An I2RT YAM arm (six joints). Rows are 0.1 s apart.
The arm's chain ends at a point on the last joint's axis. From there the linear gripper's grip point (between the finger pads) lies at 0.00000 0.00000 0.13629 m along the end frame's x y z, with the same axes.
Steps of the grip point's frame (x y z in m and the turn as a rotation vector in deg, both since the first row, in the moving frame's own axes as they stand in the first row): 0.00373 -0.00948 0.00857 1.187 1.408 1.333; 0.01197 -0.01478 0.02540 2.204 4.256 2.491; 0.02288 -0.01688 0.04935 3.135 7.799 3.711; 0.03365 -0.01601 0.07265 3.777 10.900 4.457; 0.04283 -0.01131 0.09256 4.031 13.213 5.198; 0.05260 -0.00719 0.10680 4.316 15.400 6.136; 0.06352 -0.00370 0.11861 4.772 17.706 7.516; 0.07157 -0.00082 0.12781 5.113 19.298 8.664; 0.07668 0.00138 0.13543 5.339 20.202 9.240; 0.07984 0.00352 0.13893 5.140 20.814 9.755; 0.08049 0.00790 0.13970 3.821 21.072 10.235
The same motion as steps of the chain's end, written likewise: 0.00035 -0.00670 0.00864 1.187 1.408 1.333; 0.00175 -0.00976 0.02588 2.204 4.256 2.491; 0.00417 -0.01005 0.05081 3.135 7.799 3.711; 0.00757 -0.00810 0.07540 3.777 10.900 4.457; 0.01131 -0.00324 0.09650 4.031 13.213 5.198; 0.01597 0.00098 0.11207 4.316 15.400 6.136; 0.02150 0.00469 0.12552 4.772 17.706 7.516; 0.02585 0.00762 0.13598 5.113 19.298 8.664; 0.02888 0.00992 0.14437 5.339 20.202 9.240; 0.03069 0.01125 0.14834 5.140 20.814 9.755; 0.03099 0.01232 0.14908 3.821 21.072 10.235
